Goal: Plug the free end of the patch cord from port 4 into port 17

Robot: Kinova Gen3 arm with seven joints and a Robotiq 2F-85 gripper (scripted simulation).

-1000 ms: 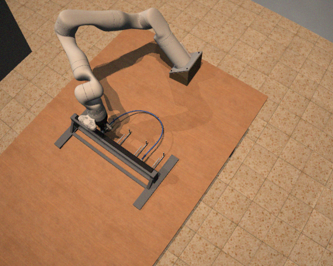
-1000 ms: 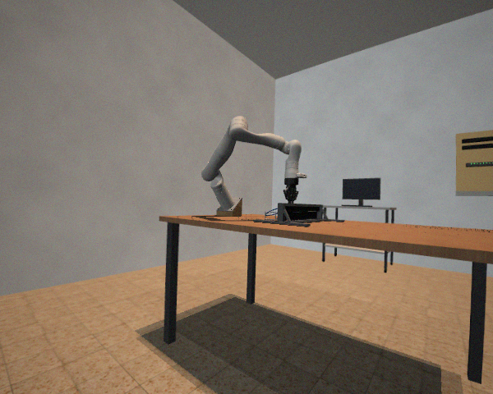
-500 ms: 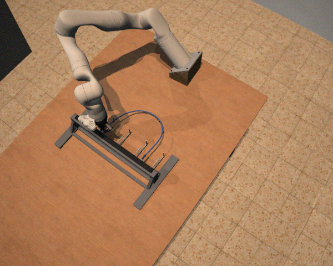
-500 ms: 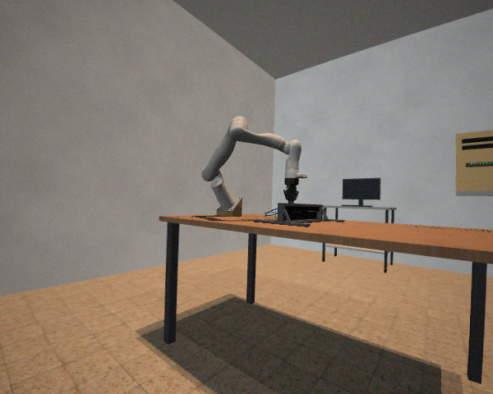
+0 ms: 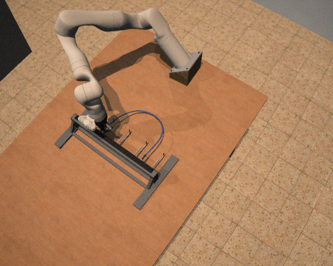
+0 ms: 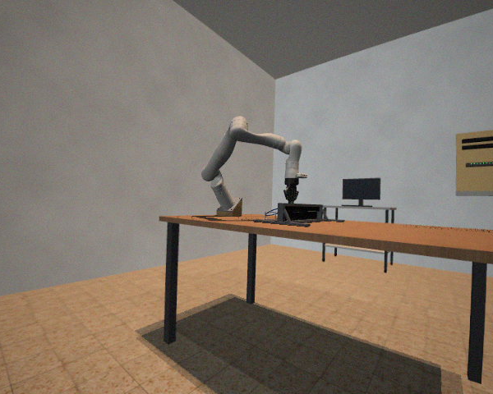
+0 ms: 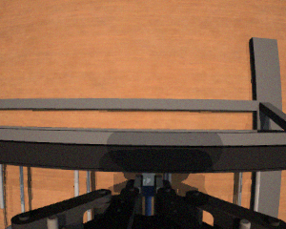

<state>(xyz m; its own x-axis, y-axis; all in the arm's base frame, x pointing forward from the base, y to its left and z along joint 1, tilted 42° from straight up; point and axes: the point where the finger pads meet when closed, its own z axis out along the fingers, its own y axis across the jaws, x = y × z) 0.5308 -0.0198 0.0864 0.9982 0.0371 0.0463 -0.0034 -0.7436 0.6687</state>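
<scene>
My gripper is now 1 cm short of the plug and 1 cm above it.
</scene>
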